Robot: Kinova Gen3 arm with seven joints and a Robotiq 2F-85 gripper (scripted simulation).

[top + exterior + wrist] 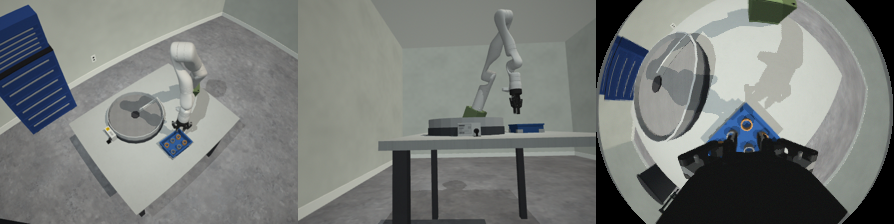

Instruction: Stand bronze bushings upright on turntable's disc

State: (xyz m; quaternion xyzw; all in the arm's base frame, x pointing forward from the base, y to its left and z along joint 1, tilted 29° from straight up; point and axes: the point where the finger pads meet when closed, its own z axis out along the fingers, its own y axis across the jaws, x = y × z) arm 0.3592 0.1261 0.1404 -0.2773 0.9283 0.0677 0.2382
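My hand is 11 cm above the blue crate, 5 cm short of it and 2 cm to the right of it. Round my hand: grey turntable disc: 35 cm to the right, 8 cm below, 7 cm ahead.
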